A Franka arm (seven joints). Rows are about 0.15 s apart.
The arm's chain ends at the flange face. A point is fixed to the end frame.
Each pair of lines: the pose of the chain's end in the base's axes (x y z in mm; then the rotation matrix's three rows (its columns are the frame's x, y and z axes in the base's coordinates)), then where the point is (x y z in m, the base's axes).
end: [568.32 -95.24 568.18], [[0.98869 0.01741 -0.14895], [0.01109 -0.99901 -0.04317], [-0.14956 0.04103 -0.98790]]
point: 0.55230 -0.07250 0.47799
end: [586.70 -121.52 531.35], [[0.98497 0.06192 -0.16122], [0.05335 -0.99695 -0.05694], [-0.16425 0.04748 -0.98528]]
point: 0.56839 -0.10017 0.44126
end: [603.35 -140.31 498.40], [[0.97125 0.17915 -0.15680], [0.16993 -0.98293 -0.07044], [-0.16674 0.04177 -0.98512]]
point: 0.58234 -0.12080 0.40848
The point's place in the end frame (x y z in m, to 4 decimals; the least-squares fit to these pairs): -0.0021 -0.0267 0.0905
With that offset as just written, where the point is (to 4 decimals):
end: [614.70 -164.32 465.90], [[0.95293 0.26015 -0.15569], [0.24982 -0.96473 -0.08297], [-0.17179 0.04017 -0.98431]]
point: 0.5917 -0.1466 0.3761
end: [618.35 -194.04 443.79], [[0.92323 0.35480 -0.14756], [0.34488 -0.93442 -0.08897], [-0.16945 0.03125 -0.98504]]
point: 0.5936 -0.1779 0.3542
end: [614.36 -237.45 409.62], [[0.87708 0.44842 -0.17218], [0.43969 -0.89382 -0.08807], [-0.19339 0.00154 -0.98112]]
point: 0.5850 -0.2225 0.3212
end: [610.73 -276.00 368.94], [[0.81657 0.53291 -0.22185], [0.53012 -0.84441 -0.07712], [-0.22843 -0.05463 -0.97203]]
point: 0.5747 -0.2615 0.2829
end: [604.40 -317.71 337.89], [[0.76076 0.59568 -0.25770], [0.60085 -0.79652 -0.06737], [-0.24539 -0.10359 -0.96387]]
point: 0.5636 -0.3038 0.2539
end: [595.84 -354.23 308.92], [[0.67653 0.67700 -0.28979], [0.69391 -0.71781 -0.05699], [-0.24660 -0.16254 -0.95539]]
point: 0.5501 -0.3417 0.2273
